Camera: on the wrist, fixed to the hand. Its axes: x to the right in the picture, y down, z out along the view.
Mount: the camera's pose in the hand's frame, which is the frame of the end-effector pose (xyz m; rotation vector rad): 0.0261 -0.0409 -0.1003 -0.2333 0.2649 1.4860
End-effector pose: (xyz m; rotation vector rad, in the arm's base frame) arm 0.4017 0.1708 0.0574 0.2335 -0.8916 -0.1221
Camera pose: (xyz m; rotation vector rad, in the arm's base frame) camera 0.4960 0.1411 0.0061 -0.6457 -0.5966 1.1523
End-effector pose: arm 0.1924 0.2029 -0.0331 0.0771 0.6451 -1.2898
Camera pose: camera 0.1184 0.2083 -0.1162 0.4452 0.7056 0.2352
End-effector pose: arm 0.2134 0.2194 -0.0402 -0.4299 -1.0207 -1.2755
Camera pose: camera 0.2131 0.1159 -0.0816 -0.9206 -0.1224 -0.0655
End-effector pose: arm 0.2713 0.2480 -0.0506 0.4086 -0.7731 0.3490
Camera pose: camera 0.3669 0.2643 -0.1055 -0.5172 -0.7252 1.6379
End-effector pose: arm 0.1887 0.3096 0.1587 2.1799 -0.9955 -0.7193
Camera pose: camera 0.2911 0.3414 0.1890 0.8137 -1.8106 0.1749
